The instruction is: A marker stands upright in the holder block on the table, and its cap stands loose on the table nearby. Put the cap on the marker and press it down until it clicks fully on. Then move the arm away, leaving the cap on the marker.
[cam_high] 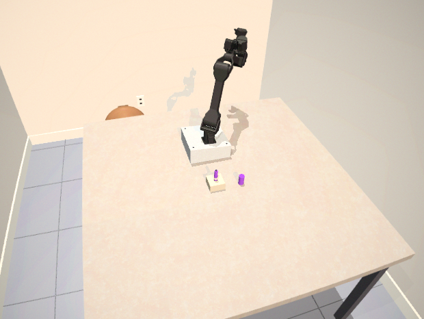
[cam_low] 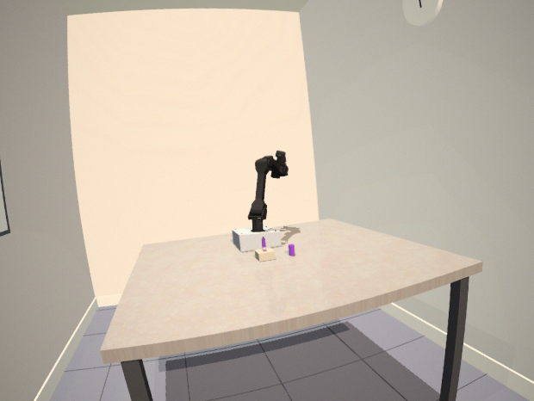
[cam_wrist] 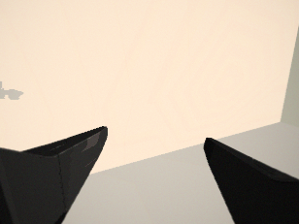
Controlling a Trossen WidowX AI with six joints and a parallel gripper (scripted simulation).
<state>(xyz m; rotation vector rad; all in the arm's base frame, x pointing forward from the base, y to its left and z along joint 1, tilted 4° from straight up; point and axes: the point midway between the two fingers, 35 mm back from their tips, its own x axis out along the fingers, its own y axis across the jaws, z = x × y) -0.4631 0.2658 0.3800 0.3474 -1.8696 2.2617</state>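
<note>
Now: gripper tip 770 mm short of the purple cap, 200 mm to the left of it and 410 mm above it. The rest, counted from my gripper tip: holder block: 750 mm ahead, 320 mm to the right, 420 mm below.
</note>
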